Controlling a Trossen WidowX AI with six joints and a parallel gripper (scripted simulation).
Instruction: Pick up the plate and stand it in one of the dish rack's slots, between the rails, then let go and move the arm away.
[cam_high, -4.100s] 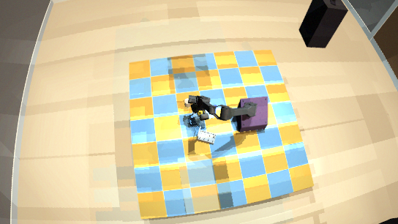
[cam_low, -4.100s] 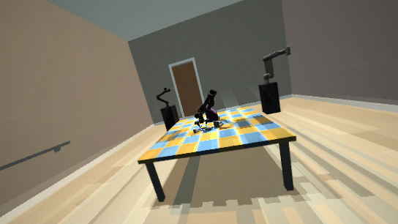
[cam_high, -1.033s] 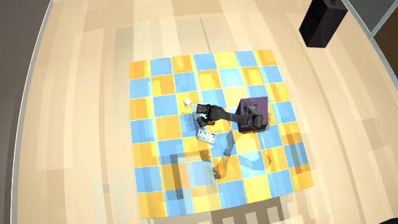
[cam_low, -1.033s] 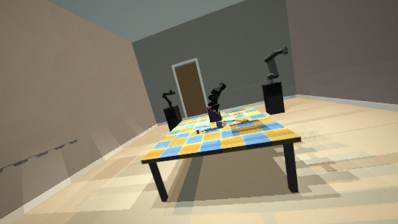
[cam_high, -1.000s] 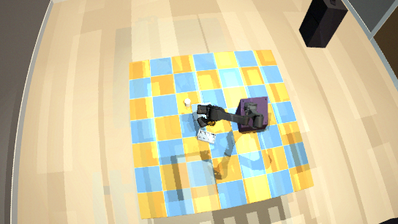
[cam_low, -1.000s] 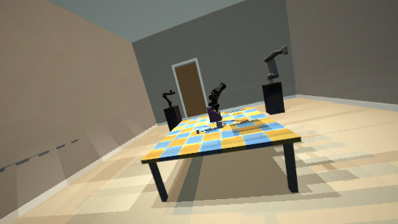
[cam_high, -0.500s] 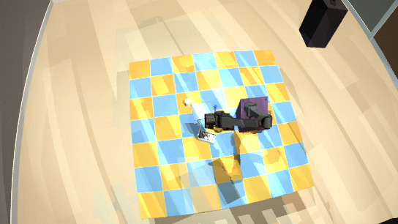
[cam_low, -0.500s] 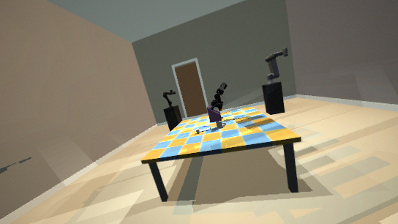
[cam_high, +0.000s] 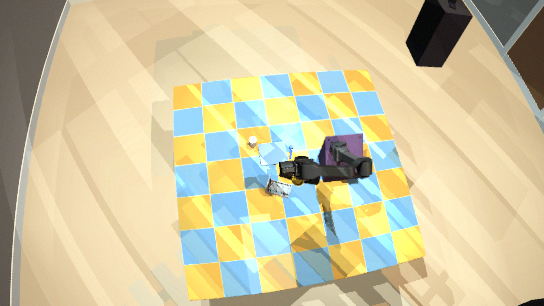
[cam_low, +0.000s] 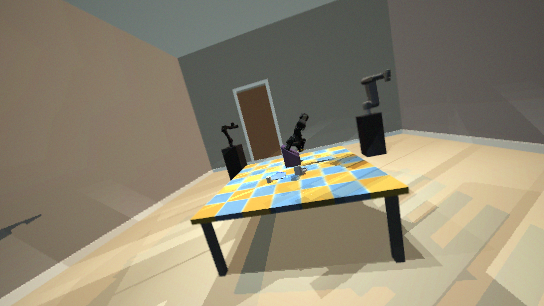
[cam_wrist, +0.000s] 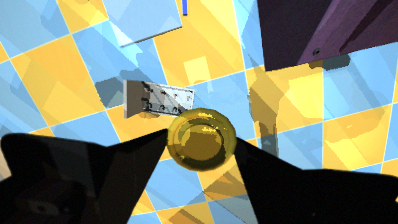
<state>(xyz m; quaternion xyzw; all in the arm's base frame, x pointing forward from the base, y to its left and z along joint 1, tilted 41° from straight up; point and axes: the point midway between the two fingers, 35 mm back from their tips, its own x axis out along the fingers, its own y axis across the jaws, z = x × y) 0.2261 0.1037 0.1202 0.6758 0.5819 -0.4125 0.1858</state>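
Now: gripper tip 15 cm above the dish rack, 7 cm short of it and 3 cm to the left of it. Also, from my gripper tip: white cup 31 cm to the right, 18 cm ahead, 15 cm below; blue spoon 25 cm to the right, 17 cm below, 2 cm behind; plate 1 cm above.
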